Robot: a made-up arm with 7 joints. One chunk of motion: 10 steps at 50 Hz.
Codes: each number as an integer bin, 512 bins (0 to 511) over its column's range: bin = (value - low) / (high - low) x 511, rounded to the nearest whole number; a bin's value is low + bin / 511 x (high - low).
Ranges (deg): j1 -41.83..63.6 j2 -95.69..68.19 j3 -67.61..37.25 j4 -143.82..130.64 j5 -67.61..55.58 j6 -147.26..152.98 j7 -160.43..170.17
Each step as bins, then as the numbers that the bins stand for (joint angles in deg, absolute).
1 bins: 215 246 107 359 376 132 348
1 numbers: 2.53 -16.80 -45.65 49.00 23.03 -69.70 64.71
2 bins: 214 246 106 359 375 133 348
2 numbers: 2.32 -16.80 -45.86 49.00 22.79 -69.12 64.71
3 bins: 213 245 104 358 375 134 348
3 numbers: 2.12 -17.12 -46.27 48.46 22.79 -68.53 64.71
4 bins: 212 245 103 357 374 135 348
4 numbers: 1.91 -17.12 -46.47 47.93 22.55 -67.94 64.71
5 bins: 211 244 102 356 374 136 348
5 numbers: 1.70 -17.44 -46.68 47.39 22.55 -67.35 64.71
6 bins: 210 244 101 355 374 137 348
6 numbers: 1.50 -17.44 -46.88 46.85 22.55 -66.77 64.71
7 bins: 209 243 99 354 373 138 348
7 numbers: 1.29 -17.76 -47.29 46.31 22.31 -66.18 64.71
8 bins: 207 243 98 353 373 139 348
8 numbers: 0.88 -17.76 -47.50 45.78 22.31 -65.59 64.71
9 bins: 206 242 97 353 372 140 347
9 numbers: 0.67 -18.08 -47.71 45.78 22.07 -65.00 64.07
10 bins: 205 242 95 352 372 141 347
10 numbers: 0.47 -18.08 -48.12 45.24 22.07 -64.41 64.07
